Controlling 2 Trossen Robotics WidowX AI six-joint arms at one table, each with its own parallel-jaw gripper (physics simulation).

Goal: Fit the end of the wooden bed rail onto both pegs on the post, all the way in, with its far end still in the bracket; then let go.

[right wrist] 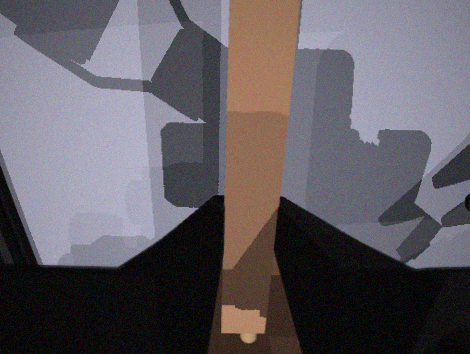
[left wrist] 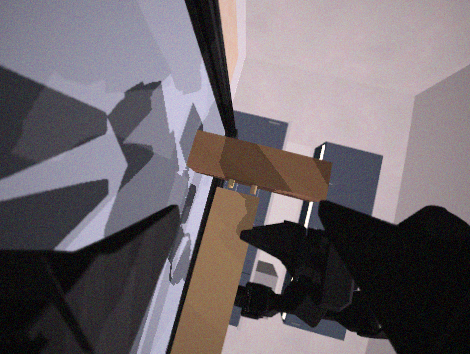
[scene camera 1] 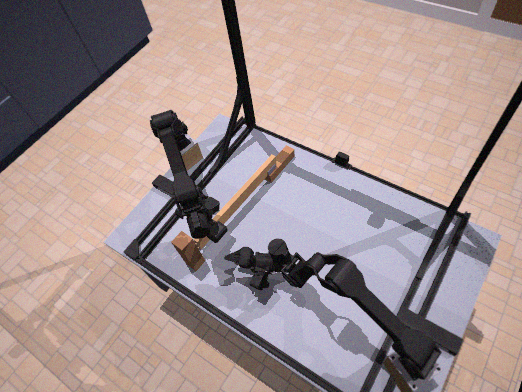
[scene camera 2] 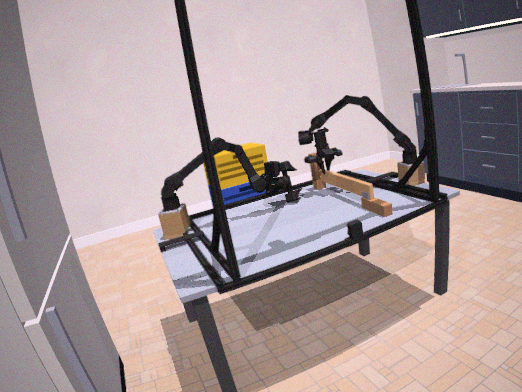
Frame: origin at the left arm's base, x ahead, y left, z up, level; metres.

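Where they show: left gripper, fingertip midpoint: (left wrist: pixel 249 209) (scene camera 1: pixel 229 260) (scene camera 2: pixel 298 179); right gripper, fingertip midpoint: (right wrist: pixel 247 207) (left wrist: pixel 240 233) (scene camera 2: pixel 326 173); left arm's base, origin of the base link: (scene camera 1: pixel 415 363) (scene camera 2: pixel 171 208); right arm's base, origin of the base link: (scene camera 1: pixel 180 143) (scene camera 2: pixel 410 162).
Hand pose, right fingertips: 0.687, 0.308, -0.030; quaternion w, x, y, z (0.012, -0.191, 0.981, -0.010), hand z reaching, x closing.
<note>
Each offset is from my right fingertips to the top centre of the thing, as dx, dy, dz. "pt": to the spot under its first point. Level surfaces: height alone.
The wooden bed rail {+0.063, -0.156, +0.014} (scene camera 1: pixel 245 195) (scene camera 2: pixel 348 182) (left wrist: pixel 212 270) (right wrist: pixel 260 125) has its far end at the metal bracket (scene camera 1: pixel 272 171) (scene camera 2: pixel 367 195) on a wooden block. Its near end faces the upright post {pt -0.064, +0.081, +0.033} (scene camera 1: pixel 190 253) (scene camera 2: pixel 318 181) (left wrist: pixel 255 165). In the left wrist view a narrow gap separates rail and post, and two pegs (left wrist: pixel 231 183) (left wrist: pixel 254 189) show in it. A peg {pt -0.027, +0.058, +0.006} (right wrist: pixel 248 338) shows in the right wrist view. My right gripper (scene camera 2: pixel 327 170) (right wrist: pixel 247 207) is shut on the rail near that end. My left gripper (scene camera 1: pixel 240 272) (left wrist: pixel 249 209) is open and empty, beside the post and rail end, touching neither.
The bracket's wooden block {pt +0.150, -0.417, -0.048} (scene camera 1: pixel 286 157) (scene camera 2: pixel 378 206) lies on the table {dz -0.090} (scene camera 1: pixel 320 210) (scene camera 2: pixel 300 220). Black frame bars edge the table, with tall uprights (scene camera 1: pixel 239 65) (scene camera 2: pixel 192 75) at its sides. A small black box {pt +0.016, -0.589, -0.044} (scene camera 1: pixel 342 159) (scene camera 2: pixel 355 230) is fixed to one edge bar.
</note>
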